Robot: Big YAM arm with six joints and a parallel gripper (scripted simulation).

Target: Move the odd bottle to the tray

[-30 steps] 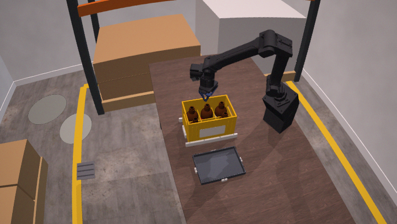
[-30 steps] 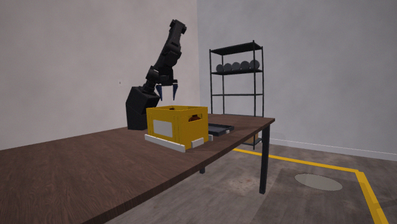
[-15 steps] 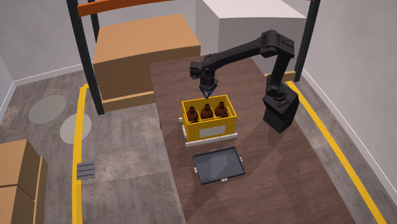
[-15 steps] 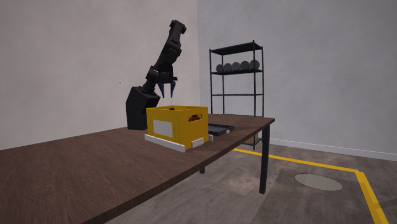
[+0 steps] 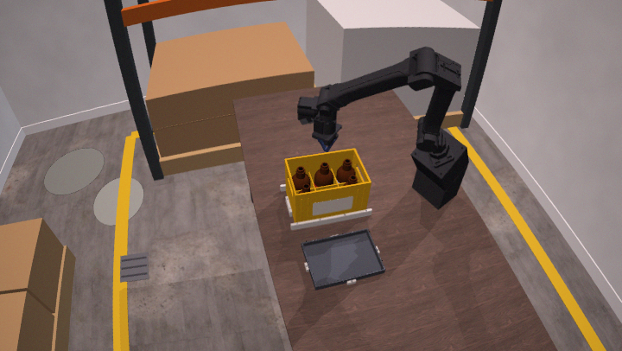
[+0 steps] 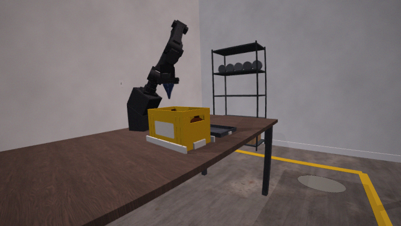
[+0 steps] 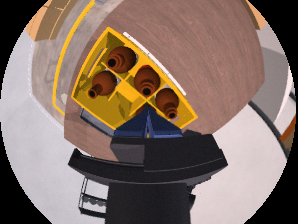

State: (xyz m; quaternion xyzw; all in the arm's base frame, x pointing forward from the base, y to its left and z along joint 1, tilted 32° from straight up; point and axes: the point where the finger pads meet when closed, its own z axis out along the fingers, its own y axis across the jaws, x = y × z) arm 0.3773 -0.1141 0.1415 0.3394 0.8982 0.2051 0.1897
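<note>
The yellow crate lies 150 mm below my hand and 40 mm to the left of it. From my hand the other things lie so: glass bottle 150 mm below, 100 mm to the left, 80 mm ahead; then dark tray 320 mm to the left, 220 mm below, 30 mm behind.
</note>
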